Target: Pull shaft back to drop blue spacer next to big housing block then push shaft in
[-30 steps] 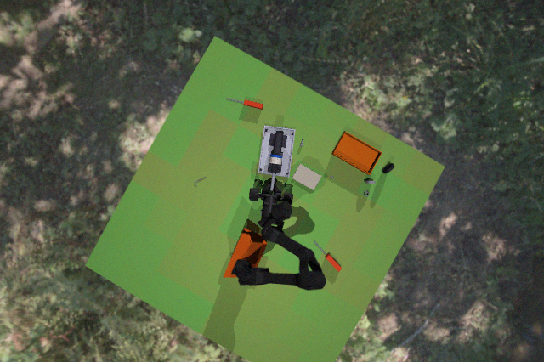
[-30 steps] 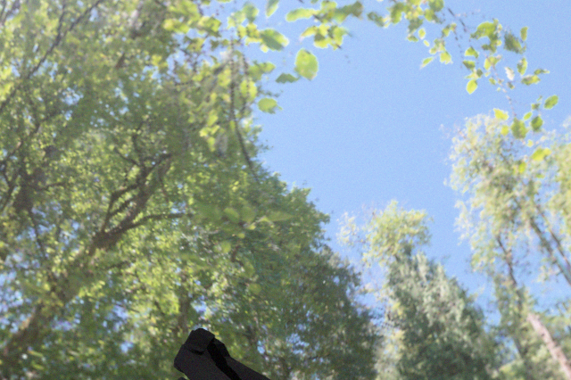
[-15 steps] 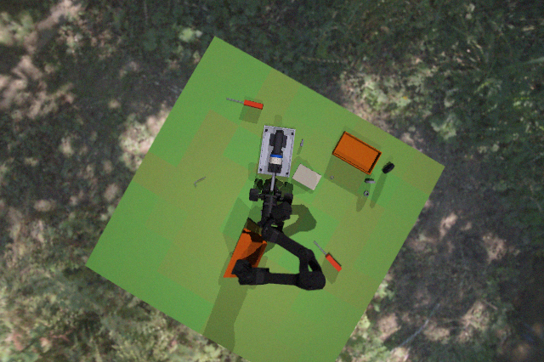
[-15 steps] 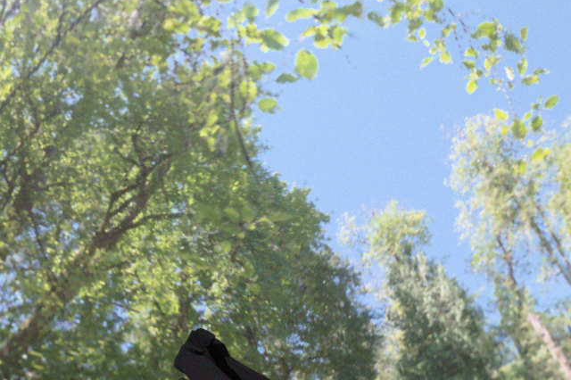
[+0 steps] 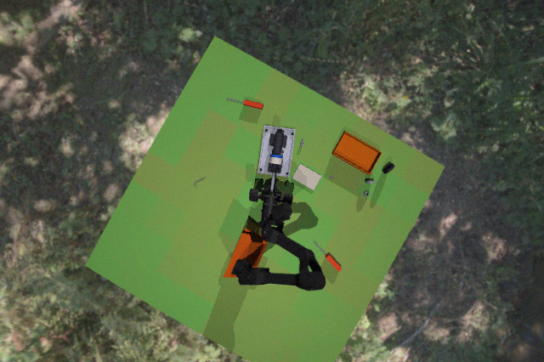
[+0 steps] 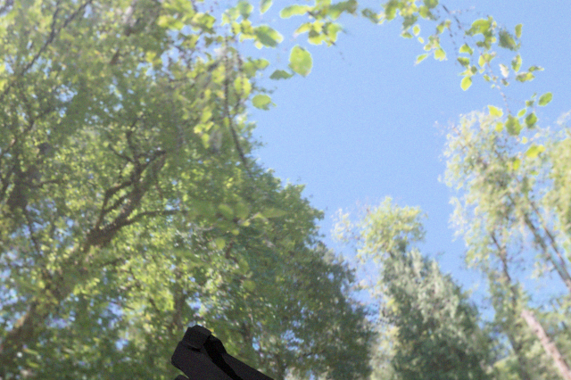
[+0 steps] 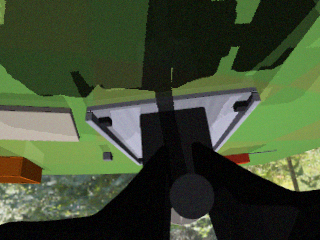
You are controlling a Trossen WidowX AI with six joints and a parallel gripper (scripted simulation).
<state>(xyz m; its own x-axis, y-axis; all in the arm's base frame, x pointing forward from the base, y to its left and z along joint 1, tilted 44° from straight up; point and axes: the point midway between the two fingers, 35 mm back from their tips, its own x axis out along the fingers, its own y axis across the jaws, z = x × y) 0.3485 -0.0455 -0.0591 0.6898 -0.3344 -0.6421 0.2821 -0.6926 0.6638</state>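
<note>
Now: the grey shaft 50 mm ahead of my gripper tip, 10 mm to the left of it and 20 mm above it. The rest, counted from my gripper tip: beige plate (90 mm ahead, 140 mm to the right, 50 mm below); orange tray (290 mm ahead, 310 mm to the right, 50 mm below); blue spacer (120 mm ahead, 30 mm to the left, 20 mm above).
</note>
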